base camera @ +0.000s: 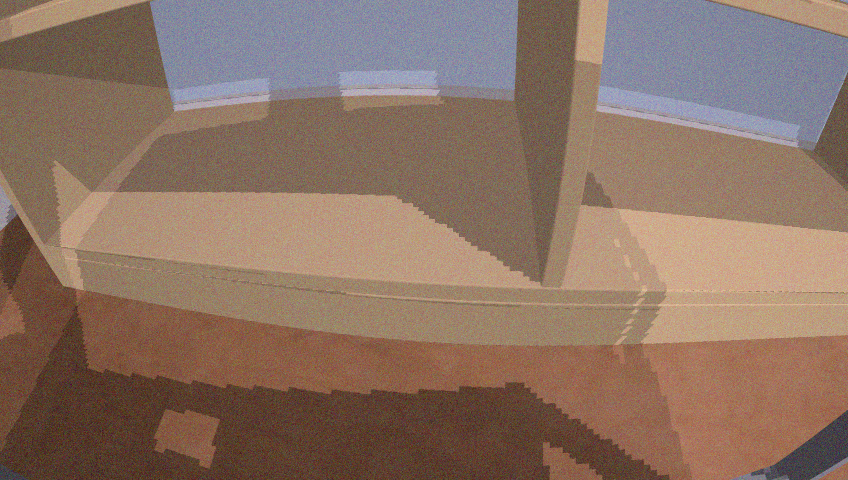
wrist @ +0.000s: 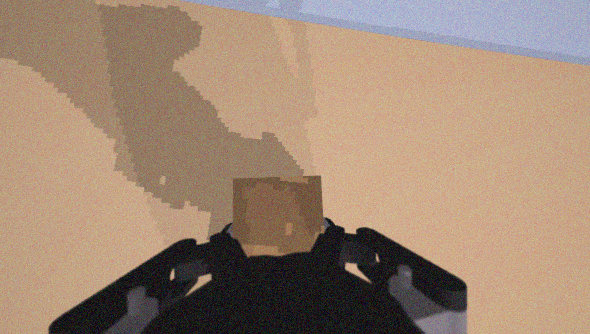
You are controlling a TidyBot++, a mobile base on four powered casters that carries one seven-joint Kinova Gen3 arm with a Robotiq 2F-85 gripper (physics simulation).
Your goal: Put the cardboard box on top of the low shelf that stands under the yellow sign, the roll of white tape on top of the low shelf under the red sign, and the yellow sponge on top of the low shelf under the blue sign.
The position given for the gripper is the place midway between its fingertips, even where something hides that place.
gripper: wrist 279, 225; not seen in the base camera view (out of frame)
cardboard box: wrist 276, 216; not seen in the base camera view (out of frame)
